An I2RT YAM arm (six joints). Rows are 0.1 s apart.
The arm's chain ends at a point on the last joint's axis. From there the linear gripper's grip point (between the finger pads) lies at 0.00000 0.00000 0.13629 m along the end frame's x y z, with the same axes.
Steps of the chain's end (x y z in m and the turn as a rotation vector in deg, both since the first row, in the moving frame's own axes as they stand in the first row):
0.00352, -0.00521, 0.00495, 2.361, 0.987, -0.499
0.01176, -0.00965, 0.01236, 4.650, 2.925, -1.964
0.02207, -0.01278, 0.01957, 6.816, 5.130, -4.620
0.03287, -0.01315, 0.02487, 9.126, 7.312, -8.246
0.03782, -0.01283, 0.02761, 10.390, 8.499, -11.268
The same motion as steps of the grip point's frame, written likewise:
0.00584, -0.01083, 0.00481, 2.361, 0.987, -0.499
0.01852, -0.02081, 0.01173, 4.650, 2.925, -1.964
0.03356, -0.02941, 0.01806, 6.816, 5.130, -4.620
0.04853, -0.03588, 0.02205, 9.126, 7.312, -8.246
0.05531, -0.03913, 0.02390, 10.390, 8.499, -11.268

